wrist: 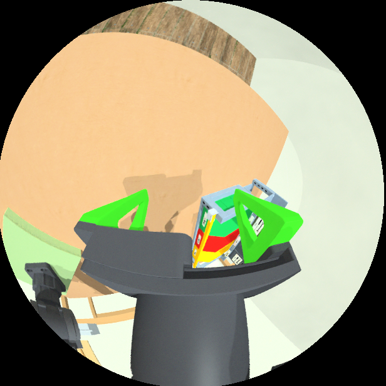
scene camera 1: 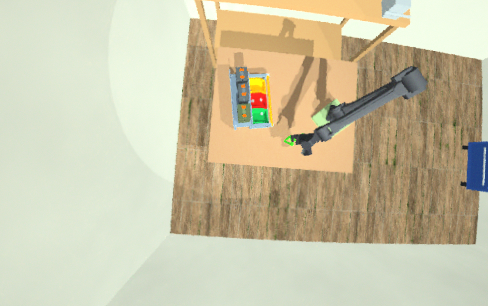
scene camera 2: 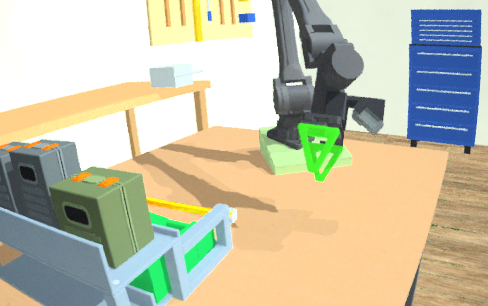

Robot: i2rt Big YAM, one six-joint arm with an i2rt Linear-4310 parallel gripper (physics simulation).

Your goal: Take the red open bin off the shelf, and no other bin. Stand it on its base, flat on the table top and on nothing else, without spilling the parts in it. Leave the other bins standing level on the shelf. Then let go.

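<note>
You can see my gripper [scene camera 2: 316,177], and it also shows in the wrist view [wrist: 190,193]. There's a green bin [wrist: 217,229] as well, plus an olive case [scene camera 2: 109,207].
</note>
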